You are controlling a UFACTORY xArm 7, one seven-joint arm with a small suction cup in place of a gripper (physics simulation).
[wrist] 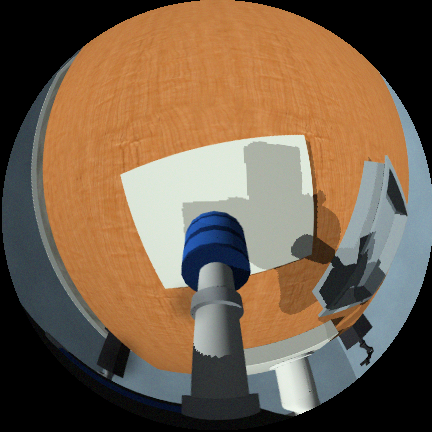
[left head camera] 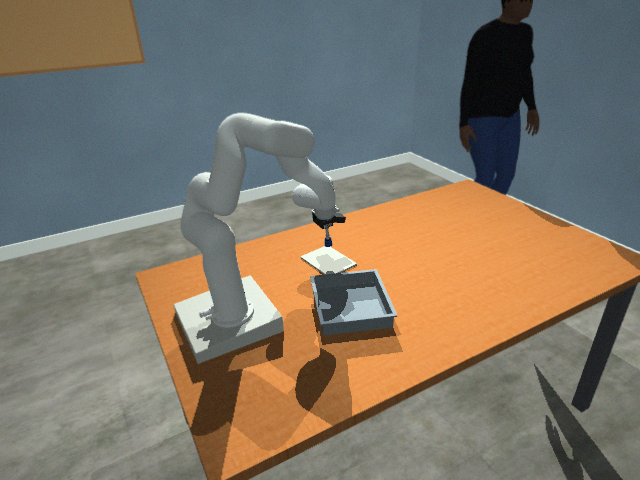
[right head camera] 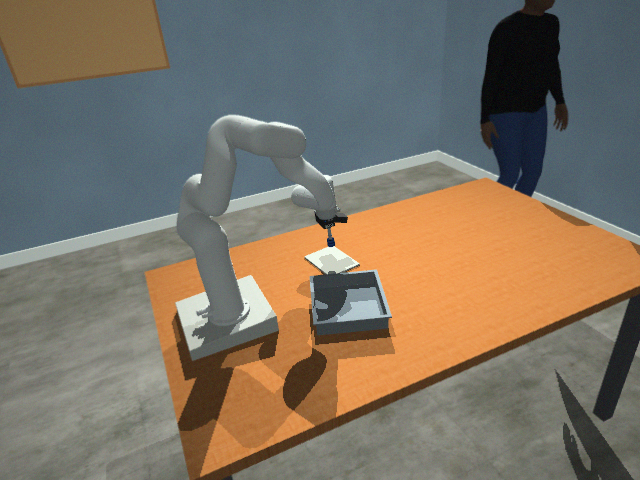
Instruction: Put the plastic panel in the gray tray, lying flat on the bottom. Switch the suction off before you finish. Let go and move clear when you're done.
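Places are measured from the arm's base along level axes (x right, y back, z down), in centimetres.
Where they show: hand, its tool point: [wrist: 214,238] [left head camera: 328,245] [right head camera: 331,245]; arm's base, origin of its link: [wrist: 290,360] [left head camera: 232,313] [right head camera: 229,312].
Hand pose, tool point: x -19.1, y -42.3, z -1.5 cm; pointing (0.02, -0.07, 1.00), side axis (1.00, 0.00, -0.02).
Each offset is from my tool point to the top centre of the thing. Level surfaces: height alone.
The white plastic panel {dy +0.9, dx +1.4, dz +5.4 cm} [left head camera: 317,256] [right head camera: 321,257] [wrist: 155,205] lies flat on the table, behind the gray tray in both head views. My gripper, a blue suction cup [left head camera: 328,244] [right head camera: 331,244] [wrist: 215,222], points down a short way above the panel, with a gap below it, and holds nothing. In the wrist view it hides part of the panel's lower edge, and the arm's shadow falls across the panel. The gray tray {dy +7.2, dx +28.6, dz +1.0 cm} [left head camera: 357,325] [right head camera: 352,327] [wrist: 369,182] is open at the top and empty, with part of its floor in shadow.
The orange table {dz +6.0 cm} [left head camera: 465,258] [right head camera: 475,253] [wrist: 215,75] carries the arm's white base plate [left head camera: 266,310] [right head camera: 261,310], left of the tray in the head views. A person [left head camera: 498,72] [right head camera: 522,67] stands beyond the table's far right end.
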